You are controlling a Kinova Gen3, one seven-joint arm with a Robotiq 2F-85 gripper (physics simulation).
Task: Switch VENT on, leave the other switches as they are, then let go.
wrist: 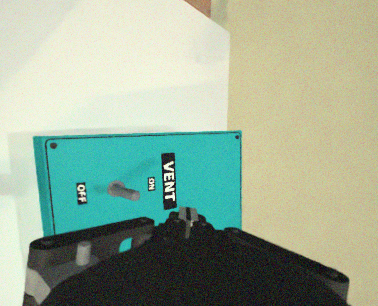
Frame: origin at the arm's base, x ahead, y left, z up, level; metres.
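Seen in the pictures: gripper, fingertip midpoint: (186, 219).
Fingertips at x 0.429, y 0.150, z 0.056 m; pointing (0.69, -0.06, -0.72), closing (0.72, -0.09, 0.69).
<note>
A point is followed by its place in that frame.
The VENT switch is a grey toggle lever (125, 191) {x 0.428, y 0.155, z -0.042 m} on a teal panel (210, 170) {x 0.565, y 0.171, z -0.029 m}. It stands between the OFF label (81, 193) {x 0.395, y 0.148, z -0.089 m} on the left and the ON label (151, 184) {x 0.476, y 0.154, z -0.061 m} on the right. In the wrist view its tip shows to the right of its base, on the side towards ON. The VENT label (169, 181) {x 0.501, y 0.157, z -0.052 m} is right of the ON label. My gripper (186, 219) {x 0.429, y 0.150, z 0.056 m} is shut and empty. Its fingertips show below the VENT label, to the right of and lower than the lever, apart from it. Its body hides the panel's lower part. Other switches do not show.
A white surface (150, 65) {x 0.538, y 0.358, z -0.161 m} lies beyond and left of the panel. A beige surface (310, 125) runs along the right side. A small brown patch (201, 6) shows at the top edge.
</note>
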